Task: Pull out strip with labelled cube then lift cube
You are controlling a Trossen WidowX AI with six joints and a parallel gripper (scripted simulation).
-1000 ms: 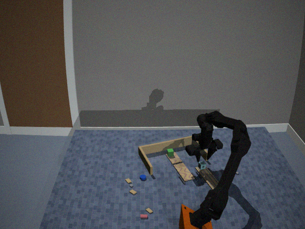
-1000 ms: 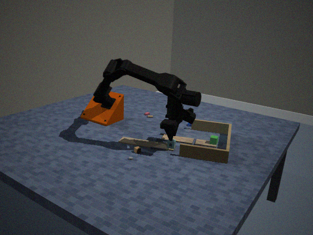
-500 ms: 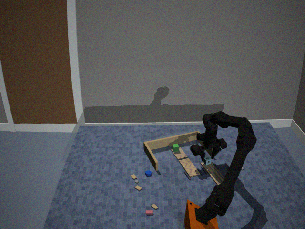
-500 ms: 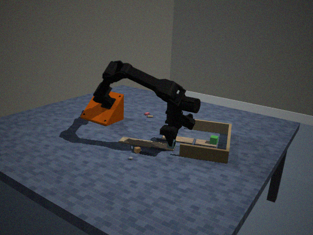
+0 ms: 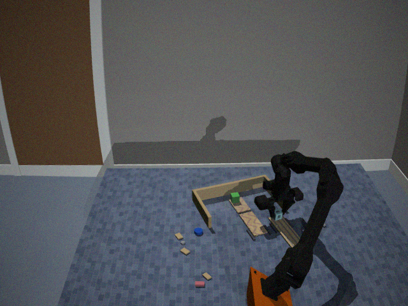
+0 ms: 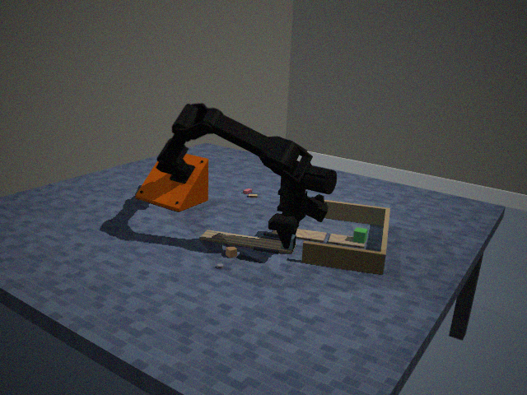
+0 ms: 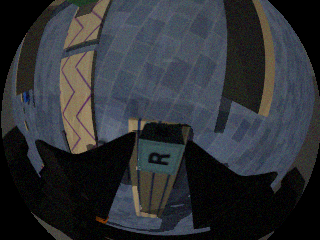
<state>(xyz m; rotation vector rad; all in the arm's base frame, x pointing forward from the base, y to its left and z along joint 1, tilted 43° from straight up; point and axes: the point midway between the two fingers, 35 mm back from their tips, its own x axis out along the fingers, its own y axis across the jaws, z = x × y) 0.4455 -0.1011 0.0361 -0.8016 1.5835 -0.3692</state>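
Right now the zigzag strip is 10 cm to the left of my gripper tip, 2 cm behind it and 1 cm below it. From my gripper tip the other things lie so: teal labelled cube: 1 cm above; blue object: 30 cm to the left, 6 cm behind, 1 cm below; tan cube: 12 cm to the right, 9 cm behind.
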